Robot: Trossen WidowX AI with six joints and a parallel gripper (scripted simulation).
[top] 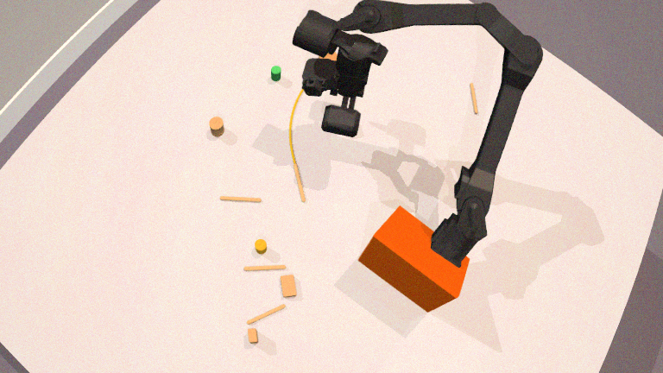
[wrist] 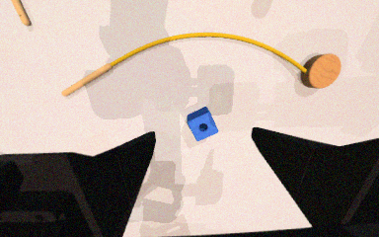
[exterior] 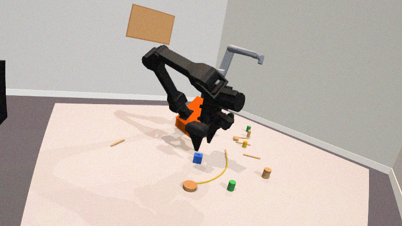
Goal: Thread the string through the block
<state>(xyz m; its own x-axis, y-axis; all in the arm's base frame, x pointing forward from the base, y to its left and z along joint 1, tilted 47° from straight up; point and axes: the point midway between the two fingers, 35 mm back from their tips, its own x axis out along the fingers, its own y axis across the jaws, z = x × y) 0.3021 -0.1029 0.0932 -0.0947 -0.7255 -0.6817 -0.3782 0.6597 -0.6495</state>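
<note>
My gripper tip is 1 cm past the blue block, 1 cm to the left of it and 5 cm above it. Round my gripper tip: round wooden button: 11 cm ahead, 12 cm to the right, 6 cm below; then thin wooden stick: 1 cm ahead, 14 cm to the left, 6 cm below; then green cylinder: 17 cm ahead, 2 cm to the right, 5 cm below.
</note>
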